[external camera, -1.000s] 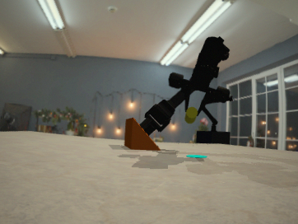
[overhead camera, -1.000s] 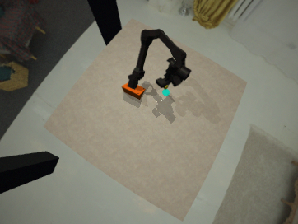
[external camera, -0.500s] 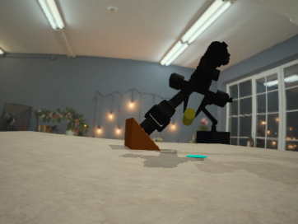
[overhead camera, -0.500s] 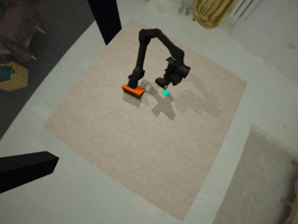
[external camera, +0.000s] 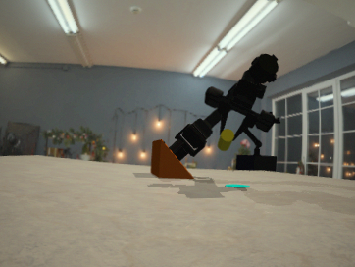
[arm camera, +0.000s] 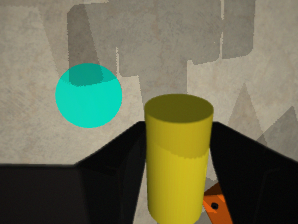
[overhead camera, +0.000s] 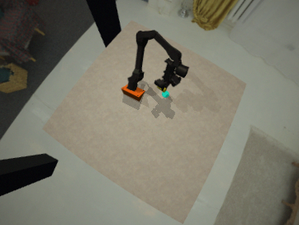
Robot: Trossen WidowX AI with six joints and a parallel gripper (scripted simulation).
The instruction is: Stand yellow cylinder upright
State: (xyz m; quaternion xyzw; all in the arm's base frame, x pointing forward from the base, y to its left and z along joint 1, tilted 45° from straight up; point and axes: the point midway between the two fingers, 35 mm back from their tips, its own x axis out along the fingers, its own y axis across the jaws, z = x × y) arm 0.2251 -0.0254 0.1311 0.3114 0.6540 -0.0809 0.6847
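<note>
My gripper tip is 11 cm above the cyan circle, 3 cm short of it and 2 cm to the right of it. The rest, counted from my gripper tip: yellow cylinder 2 cm behind, 1 cm to the left, 1 cm below.
</note>
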